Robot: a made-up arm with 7 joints.
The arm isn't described. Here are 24 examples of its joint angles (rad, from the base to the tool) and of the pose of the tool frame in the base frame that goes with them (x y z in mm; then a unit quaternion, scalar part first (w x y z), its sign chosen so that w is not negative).
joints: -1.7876 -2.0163 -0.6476 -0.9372 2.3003 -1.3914 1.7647
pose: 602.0 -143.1 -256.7 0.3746 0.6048 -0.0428 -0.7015
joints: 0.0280 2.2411 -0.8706 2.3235 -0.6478 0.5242 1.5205
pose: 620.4 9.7 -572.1 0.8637 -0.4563 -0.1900 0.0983
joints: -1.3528 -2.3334 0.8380 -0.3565 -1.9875 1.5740 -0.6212
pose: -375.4 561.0 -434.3 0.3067 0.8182 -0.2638 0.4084
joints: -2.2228 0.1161 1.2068 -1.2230 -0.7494 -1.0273 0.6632
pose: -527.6 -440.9 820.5 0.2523 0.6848 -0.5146 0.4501
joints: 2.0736 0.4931 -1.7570 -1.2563 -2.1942 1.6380 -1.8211
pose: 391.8 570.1 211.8 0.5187 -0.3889 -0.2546 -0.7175
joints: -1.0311 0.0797 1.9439 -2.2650 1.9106 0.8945 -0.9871
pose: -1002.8 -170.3 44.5 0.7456 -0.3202 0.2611 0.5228
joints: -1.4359 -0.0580 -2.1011 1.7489 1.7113 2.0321 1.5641
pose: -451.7 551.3 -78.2 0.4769 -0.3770 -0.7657 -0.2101
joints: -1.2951 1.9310 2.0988 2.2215 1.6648 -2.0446 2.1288
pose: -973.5 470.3 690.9 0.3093 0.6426 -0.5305 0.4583
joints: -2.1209 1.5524 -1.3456 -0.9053 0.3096 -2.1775 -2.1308
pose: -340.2 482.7 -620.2 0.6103 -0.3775 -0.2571 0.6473
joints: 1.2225 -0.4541 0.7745 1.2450 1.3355 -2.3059 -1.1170
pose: 8.4 87.2 781.5 0.6947 0.2827 -0.6614 0.0020
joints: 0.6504 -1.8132 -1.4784 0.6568 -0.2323 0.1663 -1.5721
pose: -484.0 330.2 -409.7 0.5281 -0.5051 0.1356 0.6690
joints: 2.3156 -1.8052 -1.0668 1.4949 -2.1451 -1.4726 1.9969
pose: 843.5 487.0 230.3 0.1275 0.7133 0.6852 -0.0732
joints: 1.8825 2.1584 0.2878 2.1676 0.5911 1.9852 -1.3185
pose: -489.5 299.9 36.0 0.7240 -0.1917 0.0658 0.6593
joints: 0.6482 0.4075 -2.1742 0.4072 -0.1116 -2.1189 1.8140
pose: 190.0 395.7 -6.9 0.3538 0.3872 -0.0942 0.8462
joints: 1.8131 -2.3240 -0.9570 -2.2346 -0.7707 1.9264 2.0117
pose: -396.6 -181.9 459.2 0.6510 0.1720 0.4202 0.6083
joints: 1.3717 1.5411 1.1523 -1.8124 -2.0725 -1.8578 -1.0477
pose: 127.6 713.7 -339.6 0.6624 0.3009 0.1318 0.6733
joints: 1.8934 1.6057 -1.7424 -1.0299 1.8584 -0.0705 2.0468
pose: -106.9 868.0 646.4 0.7654 0.2946 0.5687 -0.0621
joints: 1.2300 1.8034 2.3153 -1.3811 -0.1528 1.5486 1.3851
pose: 889.5 384.0 16.9 0.2486 0.5698 -0.5976 -0.5064
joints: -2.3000 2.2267 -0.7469 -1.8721 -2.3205 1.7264 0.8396
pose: 120.9 595.2 -429.6 0.9011 -0.1970 -0.2114 -0.3234
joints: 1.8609 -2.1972 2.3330 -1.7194 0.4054 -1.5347 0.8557
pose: 441.2 -133.3 759.9 0.2049 -0.5676 0.4310 -0.6710
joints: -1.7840 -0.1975 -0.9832 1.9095 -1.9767 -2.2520 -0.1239
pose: -413.4 778.9 -121.8 0.2518 0.0879 0.8523 -0.4499
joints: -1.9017 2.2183 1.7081 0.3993 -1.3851 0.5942 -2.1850
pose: -759.5 615.9 950.0 0.8819 0.2151 -0.1766 0.3806
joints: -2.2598 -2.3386 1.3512 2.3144 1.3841 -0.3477 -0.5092
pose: -333.1 320.9 -332.9 0.0614 -0.8984 0.3044 -0.3104
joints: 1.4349 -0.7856 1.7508 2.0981 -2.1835 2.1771 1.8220
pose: 277.3 -647.6 590.2 0.0213 -0.6758 0.2279 0.7006
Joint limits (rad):
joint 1: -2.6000..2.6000
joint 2: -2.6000..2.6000
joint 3: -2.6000..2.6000
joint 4: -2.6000..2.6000
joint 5: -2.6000..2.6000
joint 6: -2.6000..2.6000
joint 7: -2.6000..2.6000
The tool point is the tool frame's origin. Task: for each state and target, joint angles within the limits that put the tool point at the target. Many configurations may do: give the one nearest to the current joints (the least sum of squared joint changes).
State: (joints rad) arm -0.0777 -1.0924 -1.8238 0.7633 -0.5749 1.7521 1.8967
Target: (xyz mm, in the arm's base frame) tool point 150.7 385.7 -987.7
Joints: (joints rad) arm -0.0589 -0.9952 -2.2029 1.2396 -0.7079 1.7631 2.0778
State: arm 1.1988 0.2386 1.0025 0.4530 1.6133 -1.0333 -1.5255
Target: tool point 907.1 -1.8 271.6
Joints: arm 0.7323 -0.4773 1.2540 0.4501 1.9244 -0.9506 -1.3650
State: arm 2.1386 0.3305 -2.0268 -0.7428 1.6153 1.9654 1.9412
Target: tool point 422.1 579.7 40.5
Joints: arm 1.7846 0.2112 -1.8685 -0.6815 1.8481 1.8454 1.6555
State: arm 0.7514 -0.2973 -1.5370 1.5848 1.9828 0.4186 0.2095
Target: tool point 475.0 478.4 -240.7
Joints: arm 1.0443 -0.3639 -1.7913 1.6299 1.8148 0.0402 -0.0131
